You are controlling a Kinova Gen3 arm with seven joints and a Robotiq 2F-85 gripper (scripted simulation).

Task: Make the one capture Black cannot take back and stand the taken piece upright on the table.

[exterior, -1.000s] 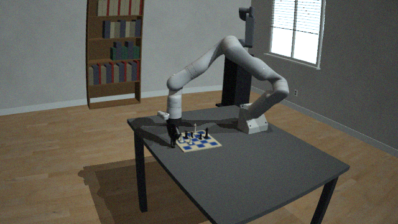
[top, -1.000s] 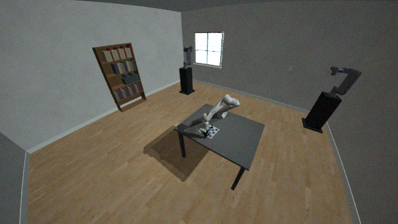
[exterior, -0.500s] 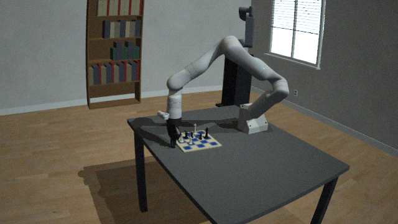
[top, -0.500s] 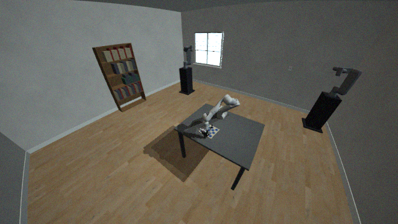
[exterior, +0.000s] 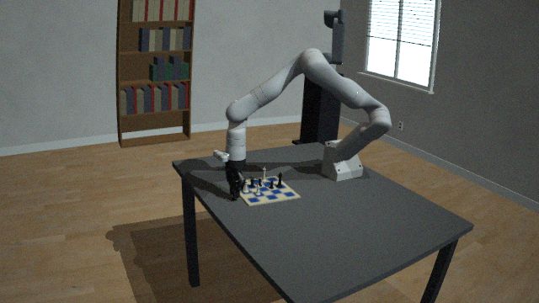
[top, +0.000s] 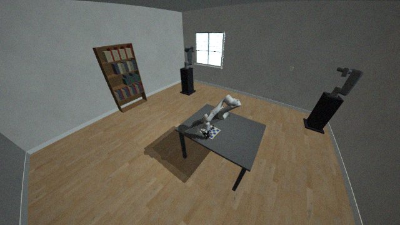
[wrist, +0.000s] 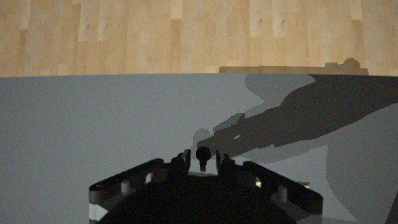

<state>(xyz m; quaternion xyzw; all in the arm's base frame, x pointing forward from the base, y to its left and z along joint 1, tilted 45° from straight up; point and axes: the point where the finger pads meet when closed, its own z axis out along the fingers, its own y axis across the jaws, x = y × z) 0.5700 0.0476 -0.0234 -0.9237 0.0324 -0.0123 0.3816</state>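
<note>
Right now my hand is 14 cm past the blue-and-cream chessboard, 3 cm above it and 2 cm to the left of it. From my hand the other things lie so: tall white piece: 19 cm behind, 9 cm to the right, 1 cm above.
</note>
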